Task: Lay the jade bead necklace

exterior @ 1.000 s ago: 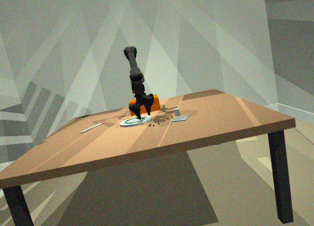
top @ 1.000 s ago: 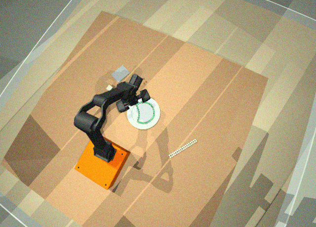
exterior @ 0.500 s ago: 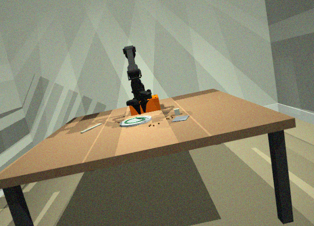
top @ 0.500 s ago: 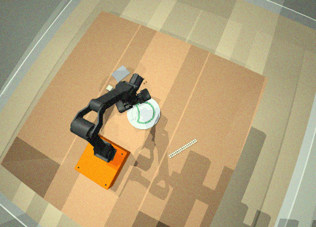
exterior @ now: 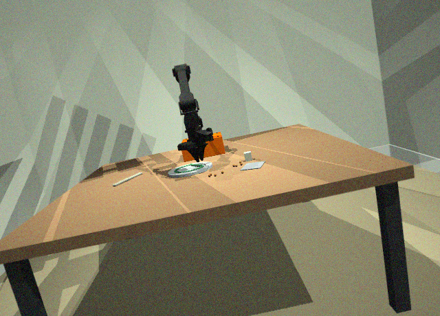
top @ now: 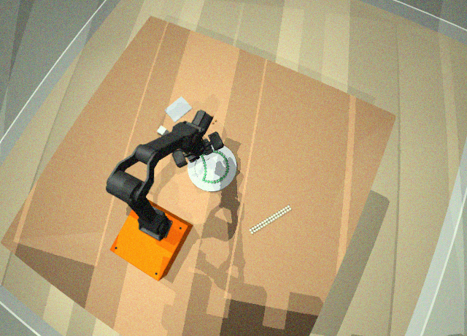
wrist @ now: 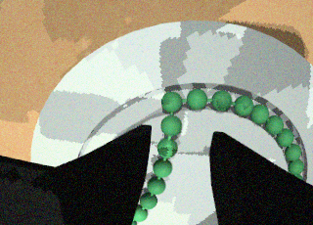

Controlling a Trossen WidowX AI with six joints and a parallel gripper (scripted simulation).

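The round bead board lies 30 mm behind my gripper tip, 50 mm to the right of it and 30 mm below it. From my gripper tip the other things lie so: grey flat plate (160 mm ahead, 190 mm to the left, 30 mm below); then small white cube (40 mm ahead, 210 mm to the left, 20 mm below).
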